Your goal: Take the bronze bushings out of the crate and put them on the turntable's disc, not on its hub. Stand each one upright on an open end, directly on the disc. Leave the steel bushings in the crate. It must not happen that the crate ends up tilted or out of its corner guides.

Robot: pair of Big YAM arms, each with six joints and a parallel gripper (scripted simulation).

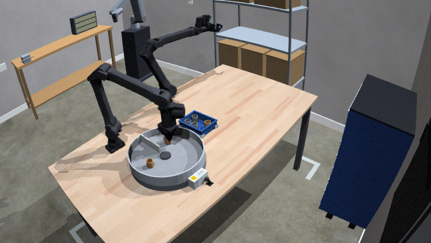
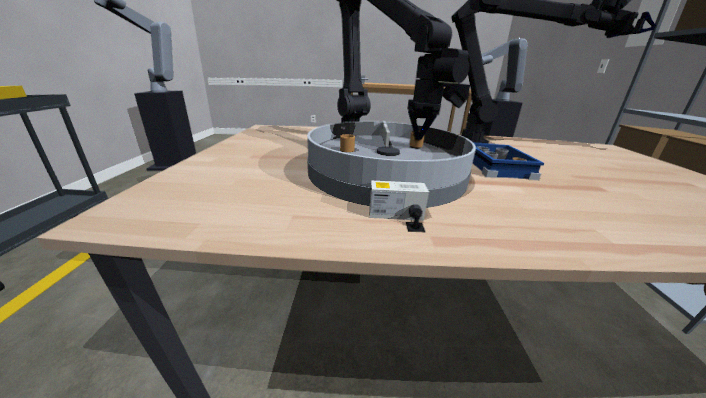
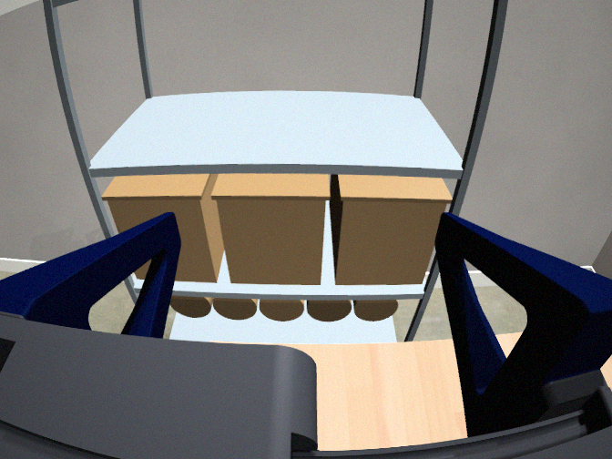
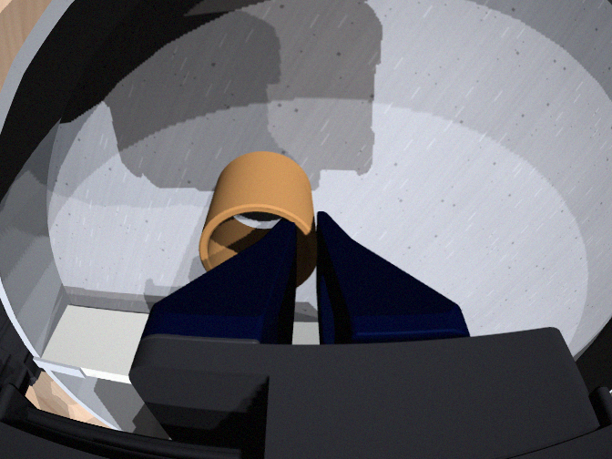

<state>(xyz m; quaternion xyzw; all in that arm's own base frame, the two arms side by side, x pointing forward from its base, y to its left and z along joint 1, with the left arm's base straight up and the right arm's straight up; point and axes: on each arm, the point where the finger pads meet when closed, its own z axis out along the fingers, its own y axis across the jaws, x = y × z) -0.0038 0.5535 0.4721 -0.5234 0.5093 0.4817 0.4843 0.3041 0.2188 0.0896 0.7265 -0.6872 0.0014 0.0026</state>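
Now: right hand 1 cm past the blue crate, 27 cm to the right of it and 7 cm above it. The rest, counted from my right hand: turntable disc 4 cm ahead, 9 cm to the right, 4 cm below.
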